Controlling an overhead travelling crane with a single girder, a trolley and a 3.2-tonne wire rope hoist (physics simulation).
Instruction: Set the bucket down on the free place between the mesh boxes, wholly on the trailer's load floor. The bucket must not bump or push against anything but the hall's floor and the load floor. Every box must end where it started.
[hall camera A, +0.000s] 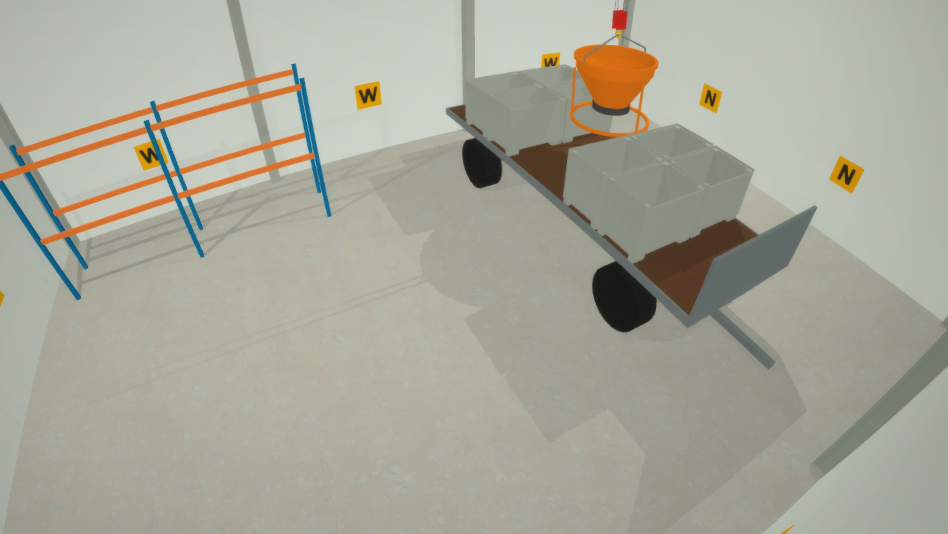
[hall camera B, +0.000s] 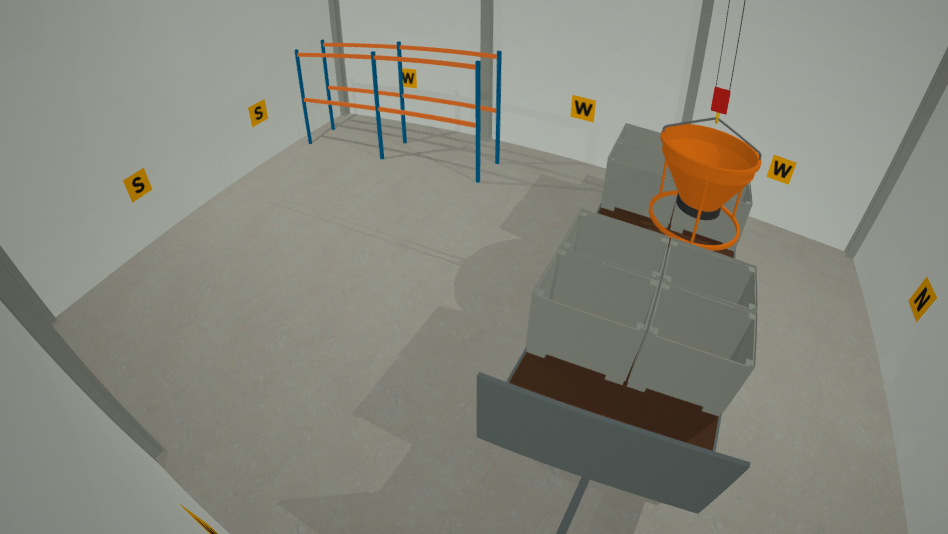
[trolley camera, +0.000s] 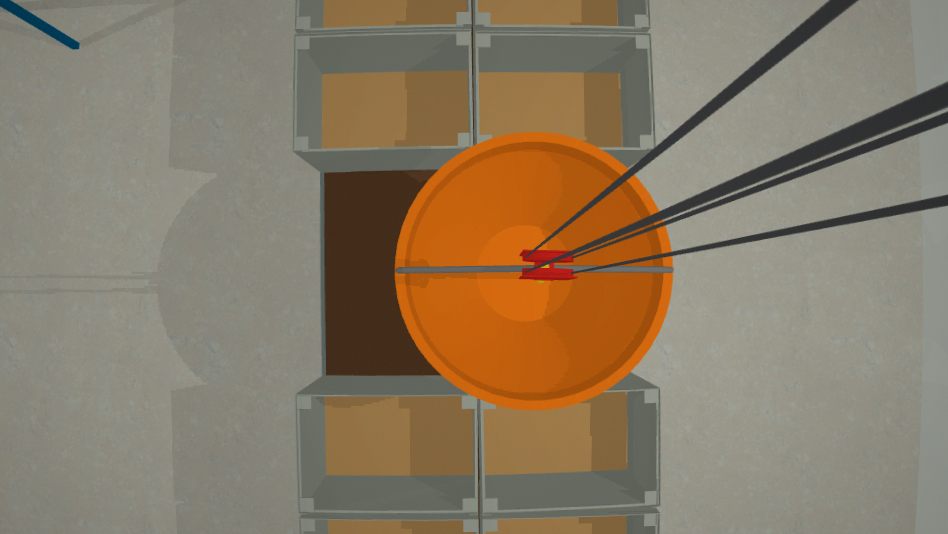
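Note:
The orange bucket (hall camera A: 613, 79) (hall camera B: 703, 172) (trolley camera: 464, 318) hangs upright from my hook (hall camera A: 618, 33) (hall camera B: 717, 118) (trolley camera: 543, 266), which holds its grey bail. Its base ring is in the air, above the trailer's brown load floor (hall camera A: 540, 169) (hall camera B: 597, 391) (trolley camera: 364, 278). In the trolley camera the bucket is over the gap between the two box groups, towards the right side; a brown strip shows at its left. The grey mesh boxes stand in a far group (hall camera A: 490, 119) (hall camera B: 630, 179) (trolley camera: 384, 159) and a near group (hall camera A: 613, 199) (hall camera B: 583, 331) (trolley camera: 391, 384). The rim hides parts of their inner edges.
A blue and orange rack (hall camera A: 189, 224) (hall camera B: 477, 152) (trolley camera: 53, 31) stands by the W wall. The trailer's grey headboard (hall camera A: 756, 265) (hall camera B: 597, 437) rises beyond the near boxes. The N wall is on the trailer's other side. The red hook block (hall camera A: 619, 19) (hall camera B: 720, 100) (trolley camera: 547, 255) hangs on ropes.

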